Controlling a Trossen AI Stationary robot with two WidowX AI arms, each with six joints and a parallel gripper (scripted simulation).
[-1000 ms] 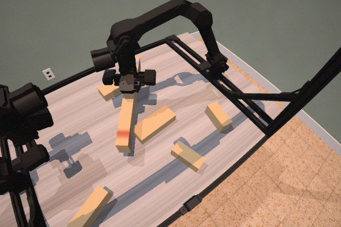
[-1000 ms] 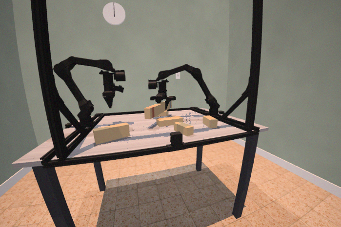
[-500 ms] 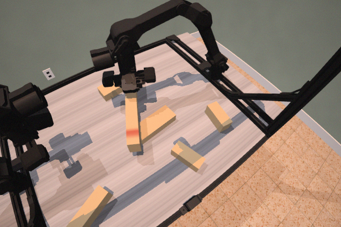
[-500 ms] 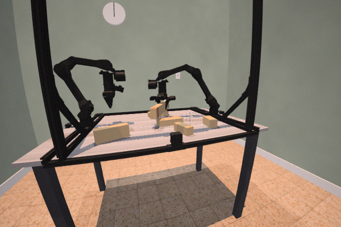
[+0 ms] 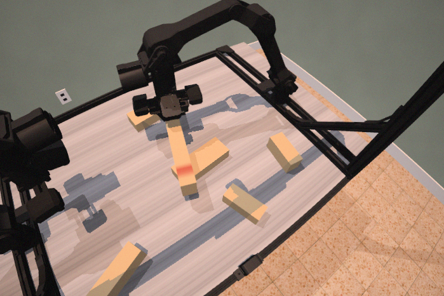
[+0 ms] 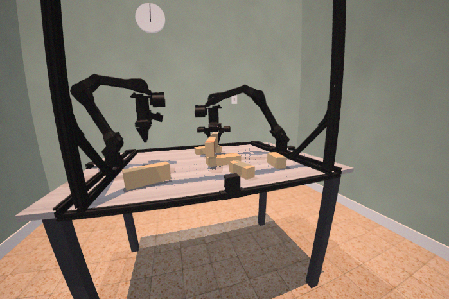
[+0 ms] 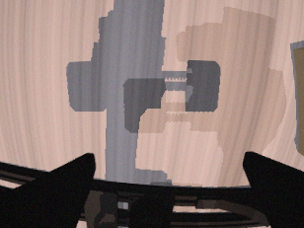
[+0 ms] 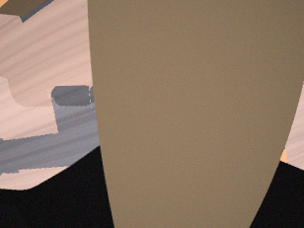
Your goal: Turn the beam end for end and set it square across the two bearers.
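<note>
Right now the beam is 5 cm behind my right hand, 2 cm to the left of it and 1 cm below it.
</note>
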